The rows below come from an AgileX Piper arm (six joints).
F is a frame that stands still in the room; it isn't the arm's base.
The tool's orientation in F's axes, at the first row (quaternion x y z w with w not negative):
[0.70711 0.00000 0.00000 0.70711]
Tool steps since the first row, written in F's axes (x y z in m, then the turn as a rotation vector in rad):
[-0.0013 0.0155 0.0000 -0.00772 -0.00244 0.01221]
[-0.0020 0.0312 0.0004 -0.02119 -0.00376 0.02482]
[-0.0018 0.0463 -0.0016 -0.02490 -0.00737 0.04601]
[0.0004 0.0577 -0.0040 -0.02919 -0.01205 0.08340]
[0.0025 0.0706 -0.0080 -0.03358 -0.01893 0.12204]
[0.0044 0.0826 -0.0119 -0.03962 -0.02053 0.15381]
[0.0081 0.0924 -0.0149 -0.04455 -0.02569 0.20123]
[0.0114 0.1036 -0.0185 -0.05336 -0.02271 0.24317]
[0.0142 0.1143 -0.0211 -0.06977 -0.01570 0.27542]
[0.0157 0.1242 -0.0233 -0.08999 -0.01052 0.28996]
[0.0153 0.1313 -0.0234 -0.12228 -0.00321 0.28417]
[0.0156 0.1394 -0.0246 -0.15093 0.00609 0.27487]
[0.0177 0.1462 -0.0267 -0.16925 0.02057 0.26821]
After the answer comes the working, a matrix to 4 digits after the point.
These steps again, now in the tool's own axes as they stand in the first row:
[-0.0013 0.0000 -0.0155 -0.00772 0.01221 0.00244]
[-0.0020 0.0004 -0.0312 -0.02119 0.02482 0.00376]
[-0.0018 -0.0016 -0.0463 -0.02490 0.04601 0.00737]
[0.0004 -0.0040 -0.0577 -0.02919 0.08340 0.01205]
[0.0025 -0.0080 -0.0706 -0.03358 0.12204 0.01893]
[0.0044 -0.0119 -0.0826 -0.03962 0.15381 0.02053]
[0.0081 -0.0149 -0.0924 -0.04455 0.20123 0.02569]
[0.0114 -0.0185 -0.1036 -0.05336 0.24317 0.02271]
[0.0142 -0.0211 -0.1143 -0.06977 0.27542 0.01570]
[0.0157 -0.0233 -0.1242 -0.08999 0.28996 0.01052]
[0.0153 -0.0234 -0.1313 -0.12228 0.28417 0.00321]
[0.0156 -0.0246 -0.1394 -0.15093 0.27487 -0.00609]
[0.0177 -0.0267 -0.1462 -0.16925 0.26821 -0.02057]

The tool's axes in the first row as the columns of a matrix, in F's axes (rounded; the answer above uses it unrounded):
[1.0000 0.0000 0.0000]
[0.0000 0.0000 -1.0000]
[0.0000 1.0000 0.0000]

